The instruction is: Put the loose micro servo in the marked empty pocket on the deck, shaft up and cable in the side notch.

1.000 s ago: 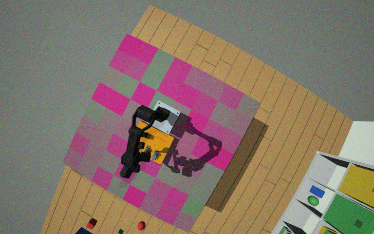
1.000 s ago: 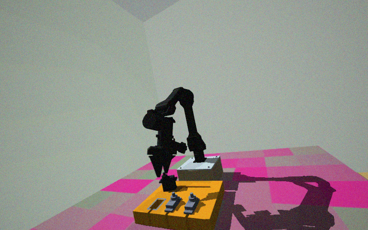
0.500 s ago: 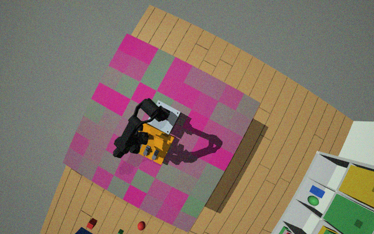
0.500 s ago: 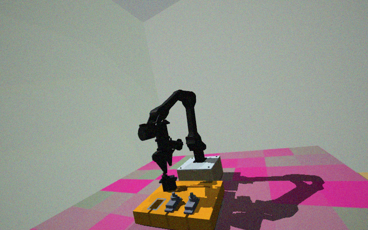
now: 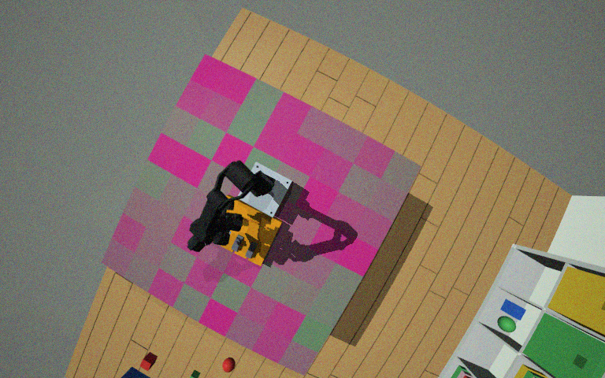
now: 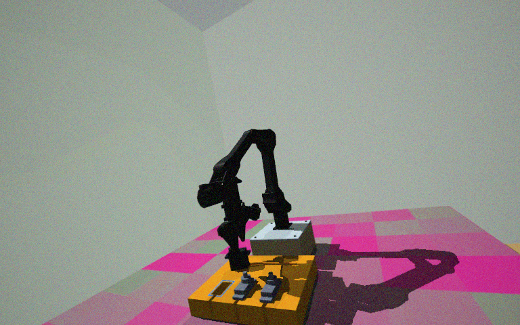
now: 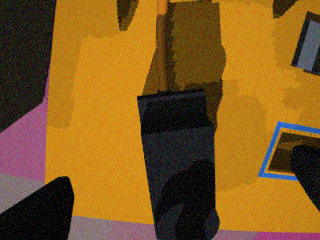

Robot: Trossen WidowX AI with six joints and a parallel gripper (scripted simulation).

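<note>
My gripper tip is 6 cm to the right of the orange deck and 9 cm above it.
</note>
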